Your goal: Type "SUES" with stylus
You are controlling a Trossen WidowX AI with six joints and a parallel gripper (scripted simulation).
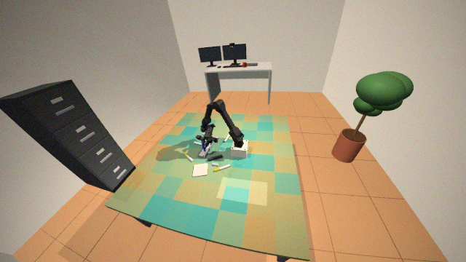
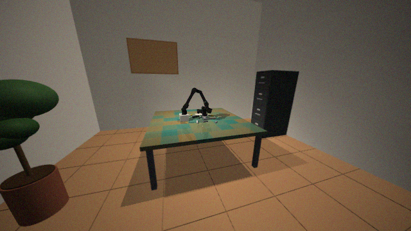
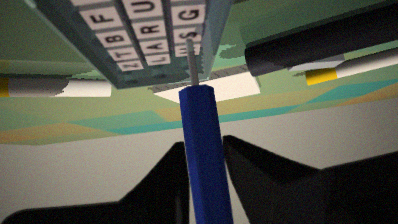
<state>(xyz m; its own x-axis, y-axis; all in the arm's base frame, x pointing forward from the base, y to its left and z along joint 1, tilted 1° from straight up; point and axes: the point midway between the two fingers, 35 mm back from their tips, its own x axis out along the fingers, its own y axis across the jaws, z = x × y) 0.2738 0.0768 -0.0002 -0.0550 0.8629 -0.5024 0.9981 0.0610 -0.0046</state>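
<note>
Right now my gripper tip is 20 mm above the blue stylus. The rest, counted from my gripper tip: white notepad (160 mm to the left, 70 mm below, 40 mm behind); black bar (100 mm behind, 60 mm below, 20 mm to the left); grey stylus tip (50 mm below).
</note>
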